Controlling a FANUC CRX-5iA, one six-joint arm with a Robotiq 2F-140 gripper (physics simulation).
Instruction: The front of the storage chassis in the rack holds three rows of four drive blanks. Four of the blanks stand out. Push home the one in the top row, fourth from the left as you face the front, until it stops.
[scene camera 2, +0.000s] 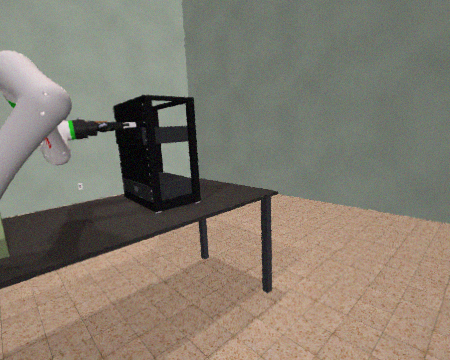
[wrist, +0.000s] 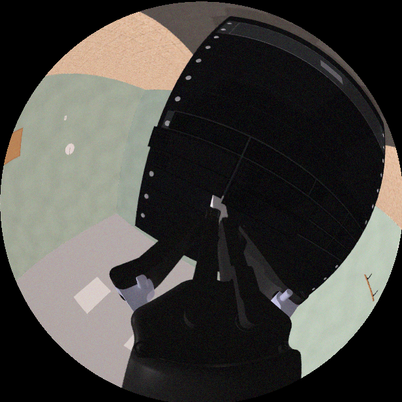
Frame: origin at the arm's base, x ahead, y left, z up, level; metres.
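Where they show: gripper, fingertip midpoint: (scene camera 2: 135, 124).
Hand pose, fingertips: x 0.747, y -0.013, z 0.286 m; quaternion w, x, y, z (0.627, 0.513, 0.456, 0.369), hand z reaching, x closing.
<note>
After its pixels a point has its place.
The black rack (scene camera 2: 194, 150) {x 1.004, y -0.181, z 0.126 m} (wrist: 165, 95) stands on the table. The storage chassis (scene camera 2: 172, 134) {x 0.892, y -0.138, z 0.224 m} (wrist: 200, 122) sits in its upper part; its front is very dark, with thin lines between some blanks. The single blanks, and how far each stands out, cannot be made out clearly. My gripper (scene camera 2: 134, 124) {x 0.747, y -0.013, z 0.286 m} (wrist: 216, 202) is shut and empty, its light fingertips together. It points at the rack's front in the upper part, with the tips at or very near the chassis front in the wrist view. Whether they touch a blank cannot be told.
A lower unit (scene camera 2: 138, 189) {x 0.753, y 0.056, z -0.086 m} (wrist: 300, 57) sits at the rack's bottom. The dark table (scene camera 2: 225, 191) {x 1.305, y -0.122, z -0.189 m} carries the rack, with its right edge beyond it. The arm (scene camera 2: 30, 110) {x 0.222, y -0.428, z 0.311 m} reaches in from the left. Green walls (scene camera 2: 320, 100) stand behind.
</note>
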